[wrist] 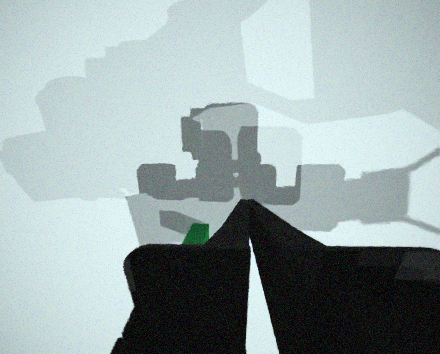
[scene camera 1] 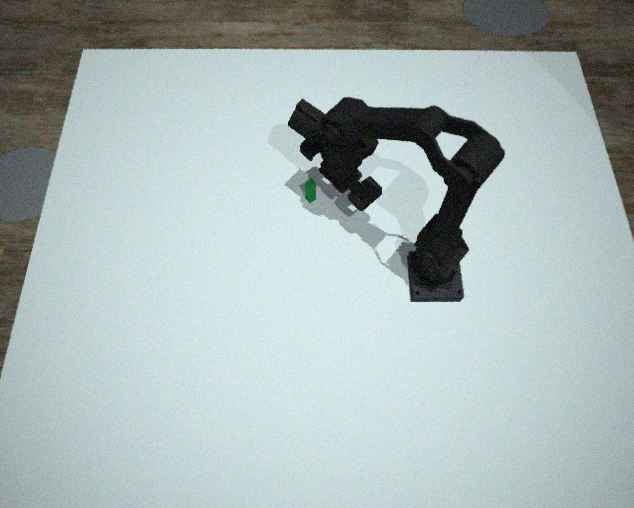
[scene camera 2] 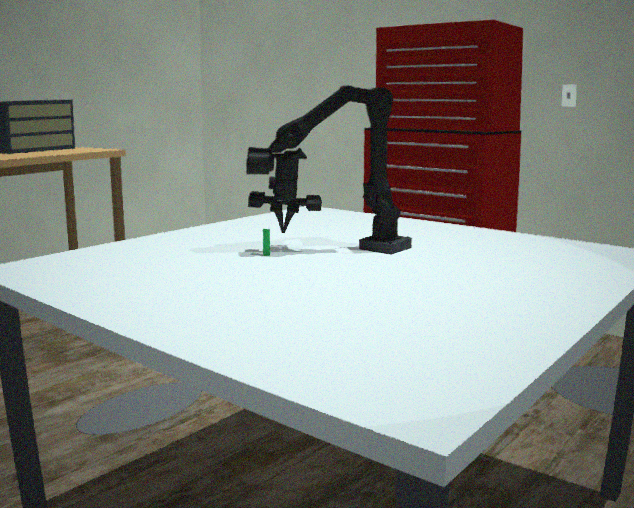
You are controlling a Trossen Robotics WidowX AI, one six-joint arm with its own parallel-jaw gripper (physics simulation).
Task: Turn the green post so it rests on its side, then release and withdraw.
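Observation:
The green post stands upright on the white table. In the wrist view its lower part in the picture is hidden behind the left finger's carriage. My gripper points down and is shut, with its fingertips together and nothing between them. In scene camera 2 the tips are to the right of the post, at about the height of its top, with a gap between them and the post. In scene camera 1 the fingertips are hidden behind the gripper's body.
The arm's base stands on the table, to the right of the post in both scene views. The arm's shadow falls around the post. Beyond the table stand a red drawer cabinet and a wooden side table bearing a drawer box.

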